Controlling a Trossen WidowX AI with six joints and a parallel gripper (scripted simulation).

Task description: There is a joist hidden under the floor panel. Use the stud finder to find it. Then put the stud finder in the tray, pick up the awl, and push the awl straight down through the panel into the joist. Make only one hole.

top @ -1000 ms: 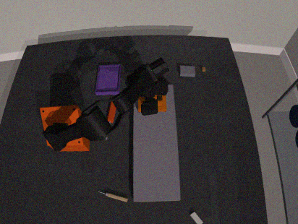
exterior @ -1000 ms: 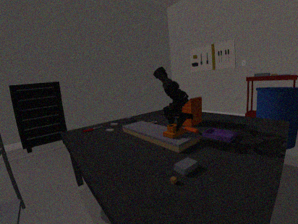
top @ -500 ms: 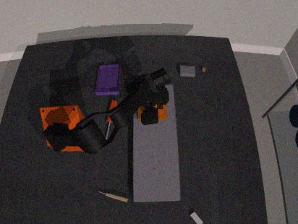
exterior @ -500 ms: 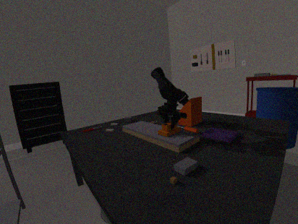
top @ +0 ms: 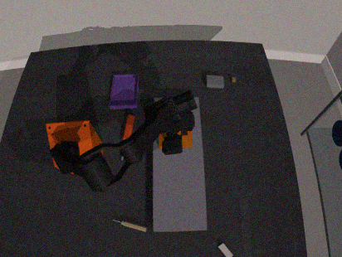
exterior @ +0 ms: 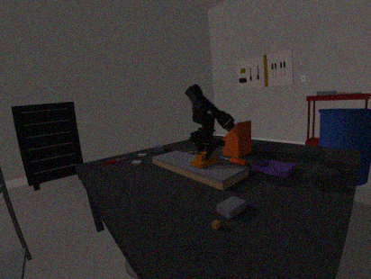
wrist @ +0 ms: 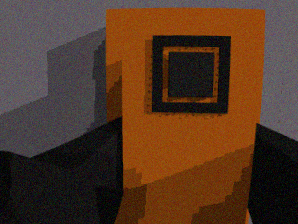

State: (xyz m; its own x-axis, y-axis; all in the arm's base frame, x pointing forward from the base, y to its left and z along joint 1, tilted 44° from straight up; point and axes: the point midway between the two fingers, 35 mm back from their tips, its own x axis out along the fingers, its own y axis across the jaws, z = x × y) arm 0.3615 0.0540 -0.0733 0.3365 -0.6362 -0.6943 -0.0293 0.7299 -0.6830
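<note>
Right now my gripper tip is 240 mm to the right of the purple tray, 230 mm past it and 50 mm above it. The rest, counted from my gripper tip: square light: 30 mm above, 20 mm ahead; then grey block: 290 mm to the left, 170 mm ahead, 50 mm below; then stud finder: 20 mm above, 10 mm ahead.
</note>
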